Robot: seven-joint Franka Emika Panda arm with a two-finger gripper.
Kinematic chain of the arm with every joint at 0, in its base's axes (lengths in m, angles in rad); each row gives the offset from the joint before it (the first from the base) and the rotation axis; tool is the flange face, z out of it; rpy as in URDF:
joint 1: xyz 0 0 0.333 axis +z
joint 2: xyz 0 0 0 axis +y
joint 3: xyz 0 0 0.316 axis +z
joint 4: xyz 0.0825 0 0 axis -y
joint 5: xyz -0.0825 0 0.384 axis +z
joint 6: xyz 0 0 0 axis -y
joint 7: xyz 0.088 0 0 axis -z
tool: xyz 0 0 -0.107 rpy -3.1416 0 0
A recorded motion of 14 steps. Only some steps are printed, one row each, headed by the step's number.
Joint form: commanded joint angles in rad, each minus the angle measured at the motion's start. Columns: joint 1, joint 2, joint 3, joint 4, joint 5, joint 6, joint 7.
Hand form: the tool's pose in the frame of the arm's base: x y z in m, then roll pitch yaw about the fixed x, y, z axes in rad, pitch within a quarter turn. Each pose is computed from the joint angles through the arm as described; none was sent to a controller.
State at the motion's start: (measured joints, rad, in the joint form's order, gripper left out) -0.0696 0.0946 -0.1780 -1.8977 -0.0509 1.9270 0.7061
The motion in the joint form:
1: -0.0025 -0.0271 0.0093 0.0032 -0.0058 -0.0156 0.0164
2: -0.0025 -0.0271 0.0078 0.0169 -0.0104 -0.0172 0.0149
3: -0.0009 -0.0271 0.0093 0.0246 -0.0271 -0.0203 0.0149
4: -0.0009 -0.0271 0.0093 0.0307 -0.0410 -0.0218 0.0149
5: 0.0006 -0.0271 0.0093 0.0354 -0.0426 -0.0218 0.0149
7: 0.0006 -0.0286 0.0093 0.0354 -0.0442 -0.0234 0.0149
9: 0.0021 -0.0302 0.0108 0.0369 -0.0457 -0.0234 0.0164
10: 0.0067 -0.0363 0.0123 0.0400 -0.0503 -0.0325 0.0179
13: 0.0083 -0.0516 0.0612 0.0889 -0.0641 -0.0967 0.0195
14: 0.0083 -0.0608 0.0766 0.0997 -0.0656 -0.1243 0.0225
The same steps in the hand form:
1: 0.5554 -0.1388 0.4619 3.0604 -0.0044 -0.9428
2: 0.5573 -0.1404 0.4683 3.0648 -0.0163 -0.9410
3: 0.5585 -0.1401 0.4717 3.0558 -0.0298 -0.9318
4: 0.5591 -0.1413 0.4746 3.0487 -0.0416 -0.9266
5: 0.5601 -0.1407 0.4768 3.0505 -0.0462 -0.9246
7: 0.5596 -0.1408 0.4776 3.0494 -0.0469 -0.9241
9: 0.5601 -0.1393 0.4792 3.0506 -0.0500 -0.9222
10: 0.5594 -0.1361 0.4834 3.0480 -0.0525 -0.9167
13: 0.5631 -0.1098 0.5098 3.0398 -0.0593 -0.8699
14: 0.5614 -0.1014 0.5178 3.0346 -0.0543 -0.8599

